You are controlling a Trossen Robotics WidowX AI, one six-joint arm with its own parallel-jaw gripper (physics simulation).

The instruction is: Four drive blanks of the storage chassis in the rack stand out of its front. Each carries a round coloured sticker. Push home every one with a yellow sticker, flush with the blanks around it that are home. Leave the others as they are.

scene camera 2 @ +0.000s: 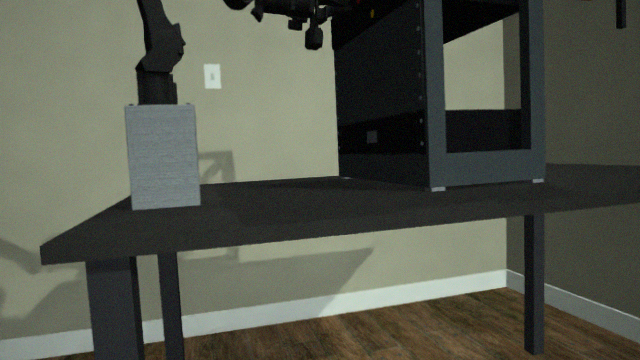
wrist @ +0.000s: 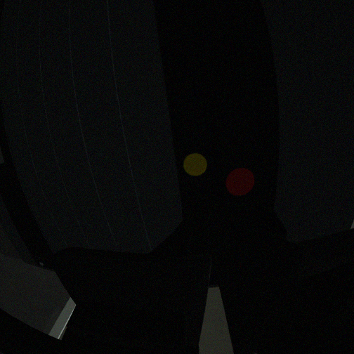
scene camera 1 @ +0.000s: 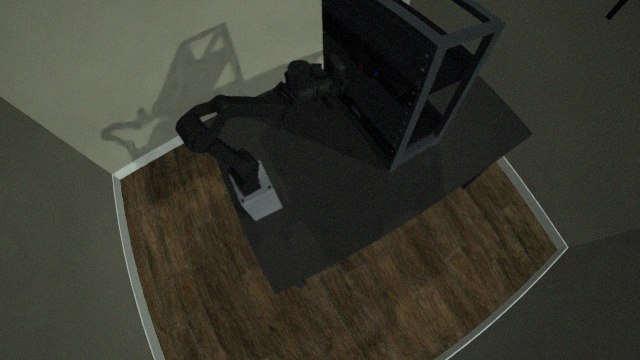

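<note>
My gripper (scene camera 1: 345,76) (scene camera 2: 346,8) (wrist: 204,207) is shut and empty, in front of the dark chassis in the rack (scene camera 1: 416,116) (scene camera 2: 435,90). Its fingers are almost black in the wrist view; contact with a blank cannot be made out. A yellow sticker (wrist: 195,164) shows whole just above the fingertips in the wrist view, and a red sticker (wrist: 240,181) to its right. In scene camera 1 a red sticker (scene camera 1: 361,66) and a blue sticker (scene camera 1: 375,73) show beside the gripper. Scene camera 2 shows a yellow sticker (scene camera 2: 372,13). How far each blank stands out is too dark to tell.
The rack stands on a dark table (scene camera 1: 325,200) (scene camera 2: 280,215). The arm's base is on a light grey block (scene camera 1: 262,204) (scene camera 2: 162,155) at the table's end. The rack's front post and dark panels lie close around the gripper. A wall (scene camera 1: 270,30) is behind the arm.
</note>
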